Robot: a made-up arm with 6 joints. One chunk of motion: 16 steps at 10 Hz.
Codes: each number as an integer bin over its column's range. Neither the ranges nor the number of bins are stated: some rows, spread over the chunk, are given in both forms.
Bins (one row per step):
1: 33 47 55 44 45 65
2: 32 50 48 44 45 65
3: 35 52 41 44 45 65
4: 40 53 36 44 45 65
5: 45 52 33 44 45 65
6: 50 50 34 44 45 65
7: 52 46 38 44 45 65
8: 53 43 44 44 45 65
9: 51 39 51 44 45 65
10: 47 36 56 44 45 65
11: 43 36 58 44 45 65
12: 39 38 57 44 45 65
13: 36 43 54 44 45 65
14: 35 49 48 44 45 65
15: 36 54 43 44 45 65
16: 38 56 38 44 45 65
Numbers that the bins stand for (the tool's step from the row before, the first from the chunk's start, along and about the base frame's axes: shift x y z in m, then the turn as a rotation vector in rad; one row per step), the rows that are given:
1: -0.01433 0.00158 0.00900 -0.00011 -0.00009 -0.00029
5: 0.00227 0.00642 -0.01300 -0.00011 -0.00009 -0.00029
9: 0.01058 -0.00618 0.00500 -0.00011 -0.00009 -0.00029
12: -0.00603 -0.00715 0.01100 -0.00011 -0.00009 -0.00029
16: -0.00741 0.01030 -0.00800 -0.00011 -0.00009 -0.00029
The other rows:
2: -0.01572 0.00448 0.00200 -0.00011 -0.00009 -0.00029
3: -0.01157 0.00642 -0.00500 -0.00011 -0.00009 -0.00029
4: -0.00465 0.00739 -0.01000 -0.00011 -0.00009 -0.00029
6: 0.00919 0.00448 -0.01200 -0.00011 -0.00009 -0.00029
7: 0.01196 0.00061 -0.00800 -0.00011 -0.00009 -0.00029
8: 0.01334 -0.00230 -0.00200 -0.00011 -0.00009 -0.00029
10: 0.00504 -0.00909 0.01000 -0.00011 -0.00009 -0.00029
11: -0.00049 -0.00909 0.01200 -0.00011 -0.00009 -0.00029
13: -0.01018 -0.00230 0.00800 -0.00011 -0.00009 -0.00029
14: -0.01157 0.00352 0.00200 -0.00011 -0.00009 -0.00029
15: -0.01018 0.00836 -0.00300 -0.00011 -0.00009 -0.00029

